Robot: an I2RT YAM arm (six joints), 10 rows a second.
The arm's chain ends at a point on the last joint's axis. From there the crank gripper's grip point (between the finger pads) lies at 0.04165 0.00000 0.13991 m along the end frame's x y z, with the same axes.
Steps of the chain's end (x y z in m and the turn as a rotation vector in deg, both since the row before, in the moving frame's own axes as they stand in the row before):
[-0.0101, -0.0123, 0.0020, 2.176, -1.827, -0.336]
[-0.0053, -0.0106, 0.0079, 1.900, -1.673, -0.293]
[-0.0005, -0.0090, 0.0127, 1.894, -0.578, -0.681]
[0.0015, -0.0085, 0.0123, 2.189, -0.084, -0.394]
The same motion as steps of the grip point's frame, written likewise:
[-0.0146, -0.0179, 0.0032, 2.176, -1.827, -0.336]
[-0.0094, -0.0155, 0.0090, 1.900, -1.673, -0.293]
[-0.0019, -0.0141, 0.0130, 1.894, -0.578, -0.681]
[0.0013, -0.0141, 0.0123, 2.189, -0.084, -0.394]

